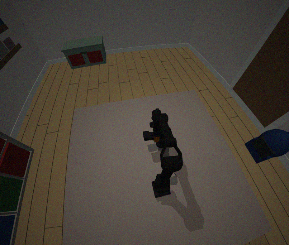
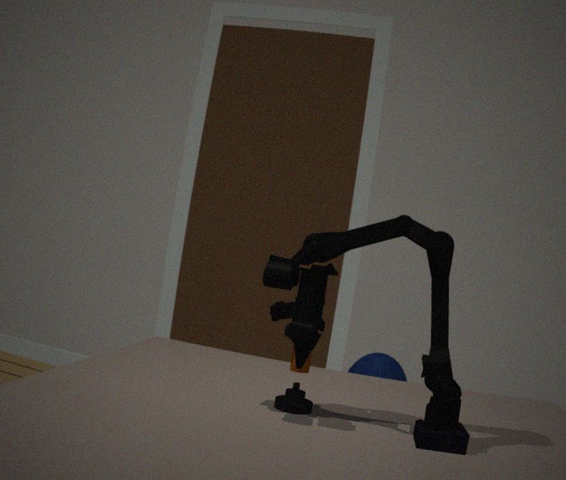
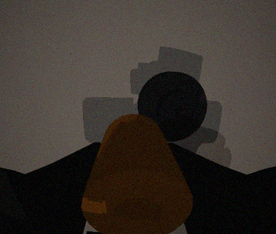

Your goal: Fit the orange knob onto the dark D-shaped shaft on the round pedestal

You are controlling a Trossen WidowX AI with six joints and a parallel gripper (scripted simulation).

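The dark round pedestal lies 80 mm below my gripper tip, 50 mm to the right of it and 20 mm ahead of it. Also, from my gripper tip: orange knob: 20 mm above.
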